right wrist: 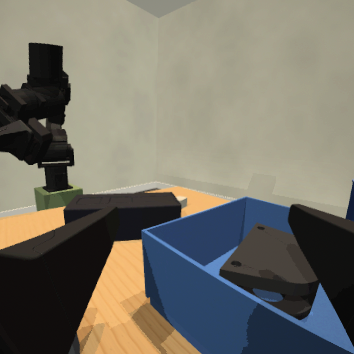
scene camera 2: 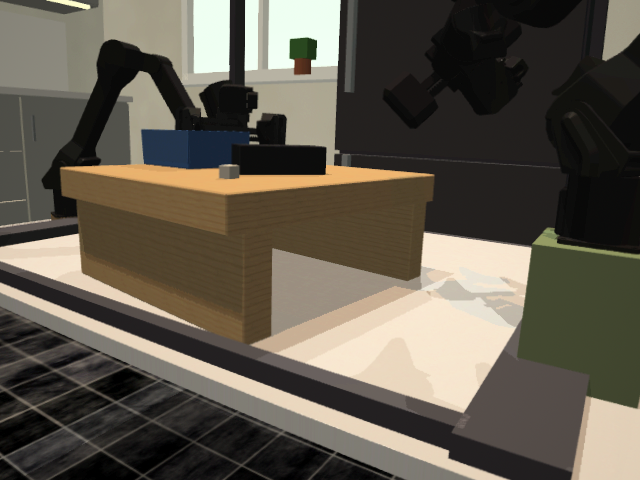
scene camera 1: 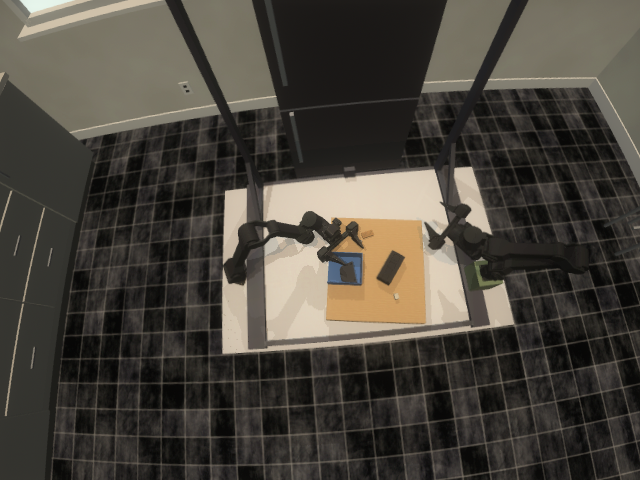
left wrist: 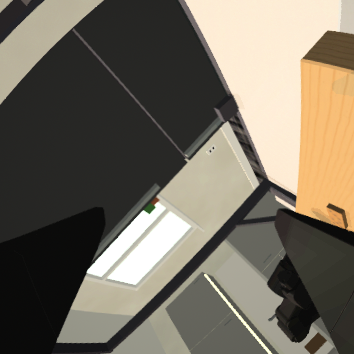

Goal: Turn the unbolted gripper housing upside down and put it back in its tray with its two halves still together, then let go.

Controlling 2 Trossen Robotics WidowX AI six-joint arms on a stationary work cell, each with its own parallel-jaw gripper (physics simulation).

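Places are measured from the left arm's base along level axes (x ahead, y left, z up), in metres.
Where they show: left gripper, between the fingertips: (scene camera 2: pixel 438 86) (scene camera 1: pixel 432 212) (left wrist: pixel 191 216); right gripper, between the fingertips: (right wrist: pixel 203 213) (scene camera 2: pixel 227 122) (scene camera 1: pixel 354 256); left arm's base, origin of its link: (right wrist: pixel 57 187) (scene camera 2: pixel 598 242) (scene camera 1: pixel 488 272); right arm's base, origin of its link: (scene camera 2: pixel 68 214) (scene camera 1: pixel 237 276).
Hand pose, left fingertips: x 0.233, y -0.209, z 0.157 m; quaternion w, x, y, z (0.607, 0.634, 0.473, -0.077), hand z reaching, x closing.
Things, the pixels of their top centre, and the offset from my left fingertips.
- dark housing, centre of its top: (right wrist: pixel 280 247) (scene camera 1: pixel 347 272) dy +0.166, dx +0.322, dz -0.090 m
- blue tray, centre of its top: (right wrist: pixel 291 237) (scene camera 2: pixel 195 130) (scene camera 1: pixel 344 267) dy +0.149, dx +0.330, dz -0.073 m
- black block, centre of its top: (right wrist: pixel 124 198) (scene camera 2: pixel 278 145) (scene camera 1: pixel 391 266) dy +0.160, dx +0.161, dz -0.089 m
- small pale cube, centre of its top: (scene camera 2: pixel 229 165) (right wrist: pixel 179 197) (scene camera 1: pixel 396 296) dy +0.265, dx +0.154, dz -0.112 m
- small brown piece, centre of its top: (left wrist: pixel 335 218) (scene camera 1: pixel 367 233) dy +0.014, dx +0.227, dz -0.119 m
The dark housing (scene camera 1: pixel 348 271) (right wrist: pixel 270 257) lies in the blue tray (scene camera 1: pixel 360 264) (scene camera 2: pixel 217 149) (right wrist: pixel 200 290). In the right wrist view its flat face with corner holes is on top and a rounded part with an opening shows beneath. Its two halves cannot be told apart. My right gripper (scene camera 1: pixel 356 256) (right wrist: pixel 203 213) is open and empty over the tray's upper right side in scene camera 1; one finger reaches over the tray beside the housing and overlaps it in the right wrist view. My left gripper (scene camera 1: pixel 434 213) (left wrist: pixel 191 216) is open and empty, off the wooden stand's right side.
A black block (scene camera 1: pixel 390 267) (scene camera 2: pixel 281 159) (right wrist: pixel 125 215) lies right of the tray on the wooden stand (scene camera 1: pixel 408 232) (scene camera 2: pixel 155 222) (left wrist: pixel 325 125). A small pale cube (scene camera 1: pixel 396 296) (scene camera 2: pixel 229 171) sits near it. A small brown piece (scene camera 1: pixel 367 234) (left wrist: pixel 337 215) lies above the tray in scene camera 1.
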